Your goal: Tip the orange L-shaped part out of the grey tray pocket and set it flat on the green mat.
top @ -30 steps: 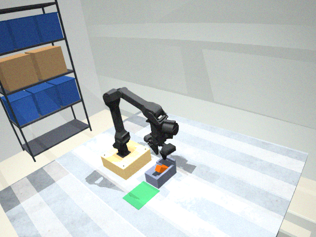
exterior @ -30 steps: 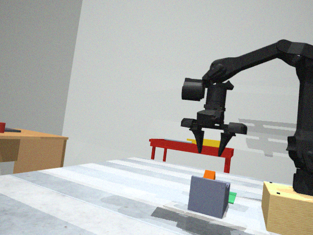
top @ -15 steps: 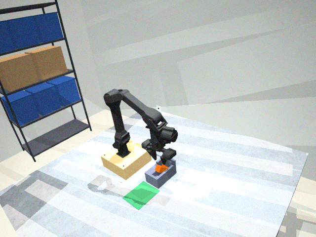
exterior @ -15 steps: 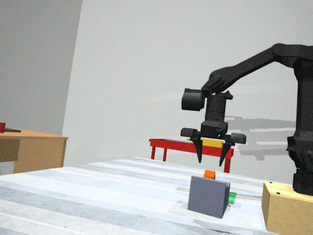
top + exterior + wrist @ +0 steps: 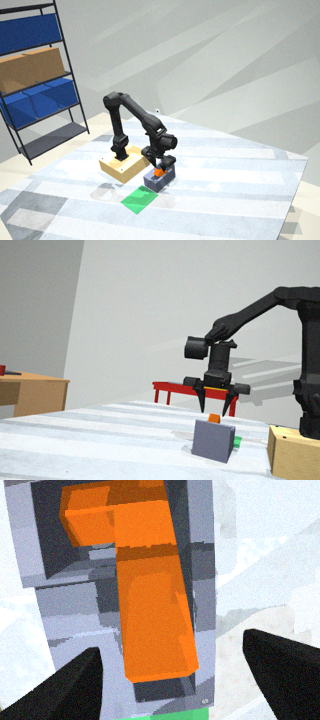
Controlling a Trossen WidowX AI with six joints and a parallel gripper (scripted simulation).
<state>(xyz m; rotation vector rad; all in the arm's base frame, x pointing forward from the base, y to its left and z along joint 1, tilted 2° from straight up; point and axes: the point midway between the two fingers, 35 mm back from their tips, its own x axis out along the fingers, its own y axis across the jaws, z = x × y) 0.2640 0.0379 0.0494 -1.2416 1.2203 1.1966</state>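
My gripper tip is now 2 cm past the orange L-shaped part, 3 cm to the right of it and 6 cm above it. Also, from my gripper tip: green mat (2 cm behind, 15 cm to the right, 11 cm below); grey tray (2 cm behind, 1 cm to the left, 11 cm below).
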